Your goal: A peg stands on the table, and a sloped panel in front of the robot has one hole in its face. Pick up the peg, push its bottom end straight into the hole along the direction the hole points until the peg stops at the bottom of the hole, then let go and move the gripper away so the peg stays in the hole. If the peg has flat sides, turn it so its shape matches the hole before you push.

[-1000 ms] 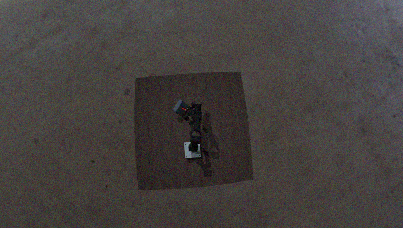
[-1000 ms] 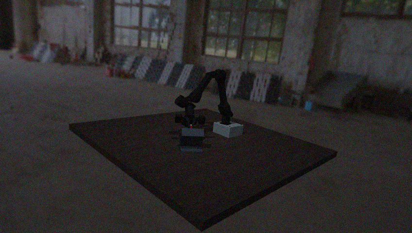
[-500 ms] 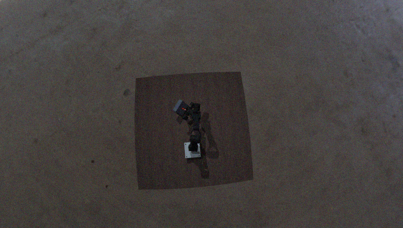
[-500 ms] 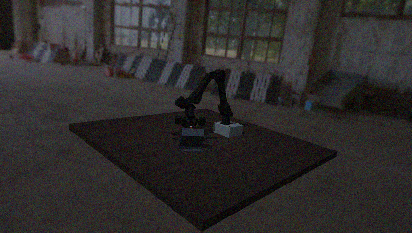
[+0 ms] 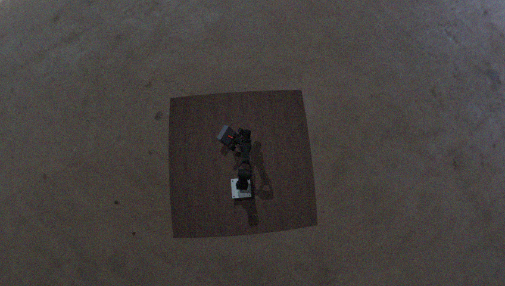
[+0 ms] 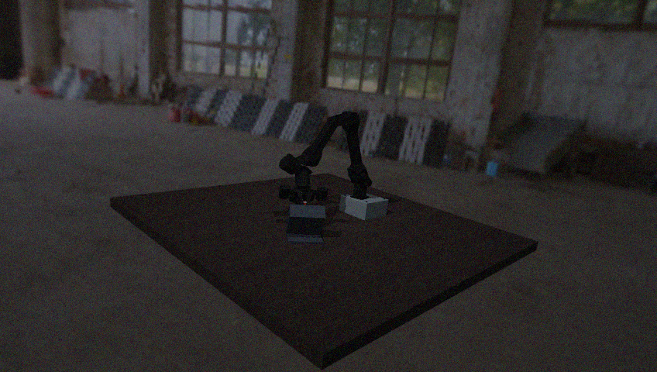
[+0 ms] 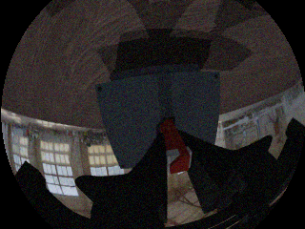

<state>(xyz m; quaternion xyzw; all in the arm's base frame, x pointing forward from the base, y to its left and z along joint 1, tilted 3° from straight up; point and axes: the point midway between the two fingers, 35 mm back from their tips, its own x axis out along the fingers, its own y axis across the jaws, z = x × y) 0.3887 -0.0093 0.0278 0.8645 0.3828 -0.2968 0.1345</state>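
Now: gripper tip 10 mm past the red peg, 10 mm to the left of it and 10 mm below it. Round my gripper tip: sloped panel (20 mm ahead, 30 mm to the left, 30 mm below).
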